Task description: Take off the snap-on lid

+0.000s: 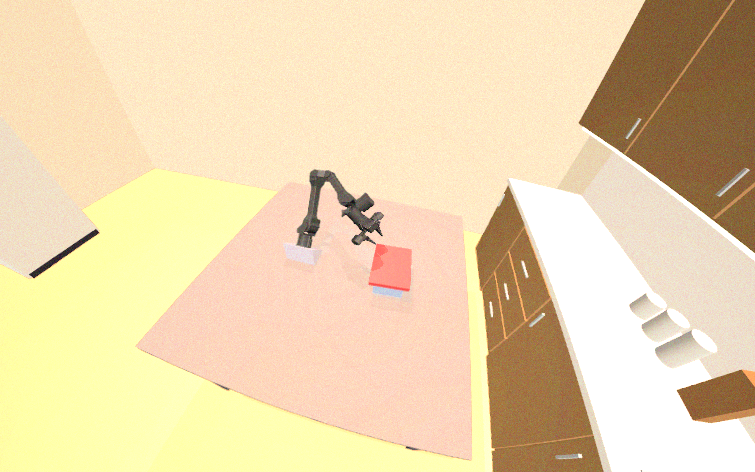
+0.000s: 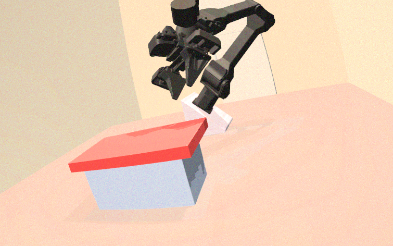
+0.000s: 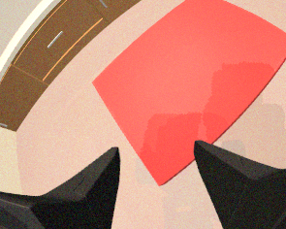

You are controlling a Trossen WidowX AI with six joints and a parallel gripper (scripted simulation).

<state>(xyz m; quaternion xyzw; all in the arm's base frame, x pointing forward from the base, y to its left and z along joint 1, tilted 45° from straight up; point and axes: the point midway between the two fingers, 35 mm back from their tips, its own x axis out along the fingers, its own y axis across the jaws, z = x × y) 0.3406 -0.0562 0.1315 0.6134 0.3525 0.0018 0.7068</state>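
My gripper tip is 8 cm short of the red lid, 8 cm to the left of it and 6 cm above it. The rest, counted from my gripper tip: pale blue storage box: 8 cm ahead, 8 cm to the right, 11 cm below.
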